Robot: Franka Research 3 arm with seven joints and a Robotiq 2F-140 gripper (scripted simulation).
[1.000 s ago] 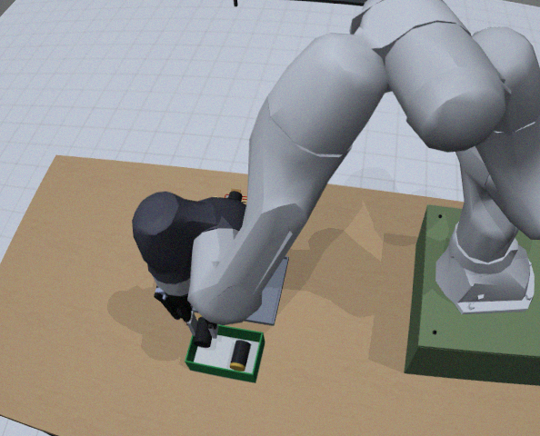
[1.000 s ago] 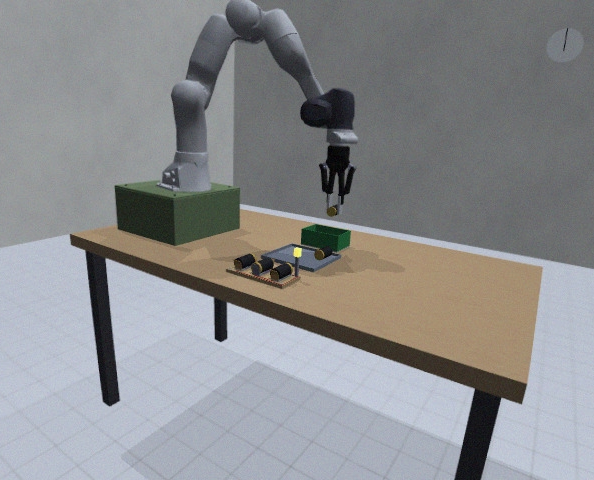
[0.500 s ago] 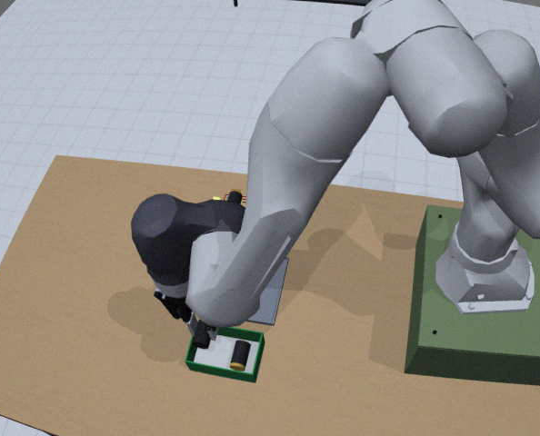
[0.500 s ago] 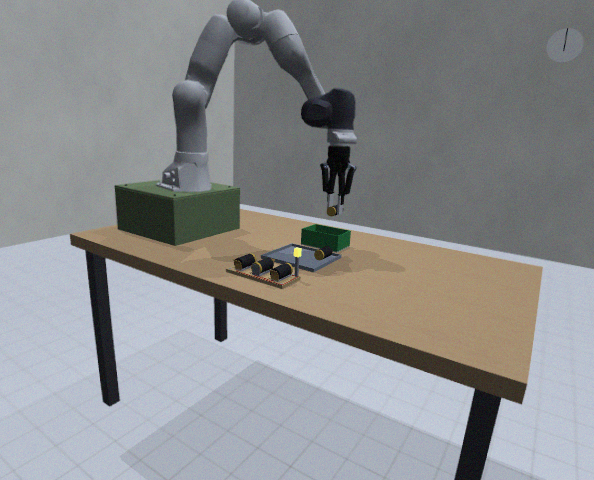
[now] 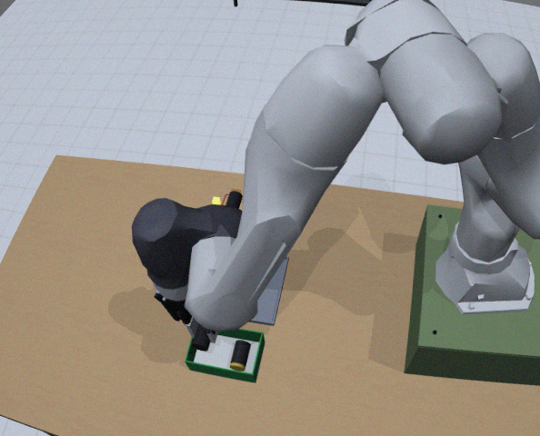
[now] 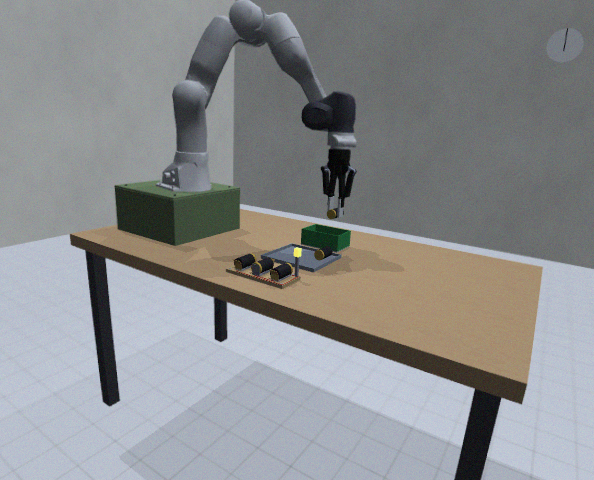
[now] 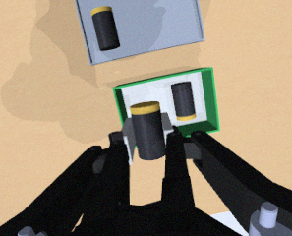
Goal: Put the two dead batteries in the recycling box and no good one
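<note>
The green recycling box lies 13 cm below my hand and 3 cm behind it. The rest, counted from my hand: bulb (35 cm to the right, 9 cm ahead, 7 cm below); grey bulb post (35 cm to the right, 11 cm below, 9 cm ahead); tray (19 cm to the right, 14 cm below, 1 cm behind).
</note>
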